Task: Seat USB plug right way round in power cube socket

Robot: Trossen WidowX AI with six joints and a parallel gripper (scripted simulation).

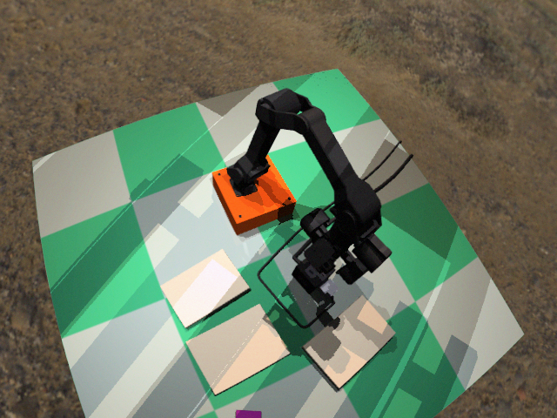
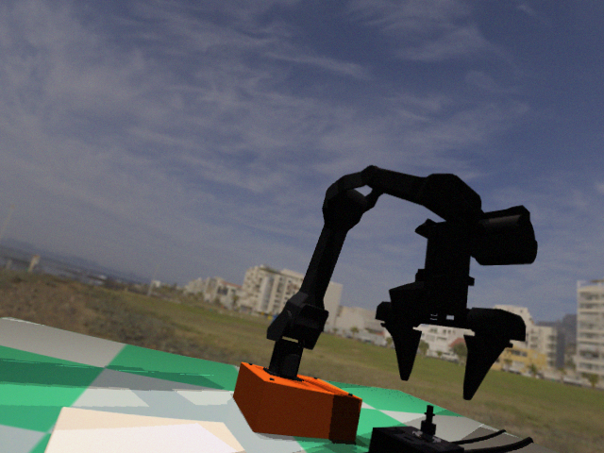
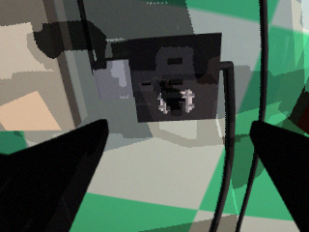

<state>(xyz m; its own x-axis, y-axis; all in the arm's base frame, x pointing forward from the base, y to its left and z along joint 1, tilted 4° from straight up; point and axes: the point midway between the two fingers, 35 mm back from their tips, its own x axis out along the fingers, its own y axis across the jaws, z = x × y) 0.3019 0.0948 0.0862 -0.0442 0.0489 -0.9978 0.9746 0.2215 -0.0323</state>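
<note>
My gripper tip is now 4 cm above the USB plug. Also, from my gripper tip: purple object: 29 cm ahead, 32 cm to the right, 13 cm below.
</note>
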